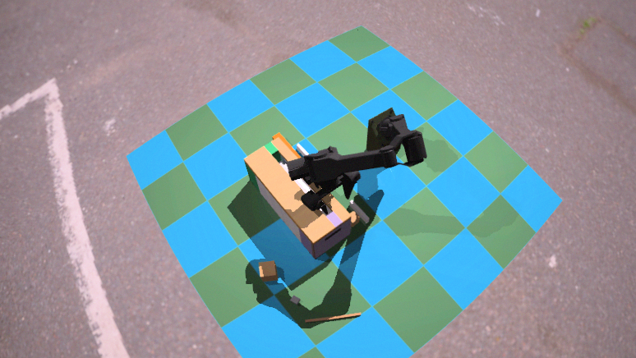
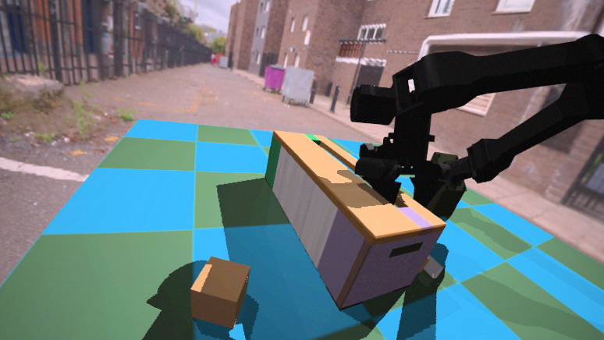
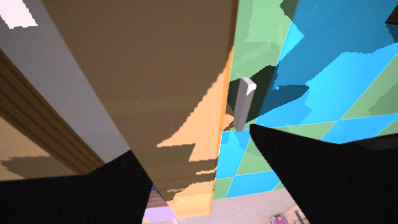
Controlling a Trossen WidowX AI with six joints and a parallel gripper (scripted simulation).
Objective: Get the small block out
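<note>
Right now the block is 70 mm below my gripper tip, 40 mm to the left of it and 30 mm behind it. Round my gripper tip: box (120 mm to the right, 30 mm ahead, 20 mm below); then thin wooden stick (260 mm to the left, 240 mm ahead, 80 mm below).
</note>
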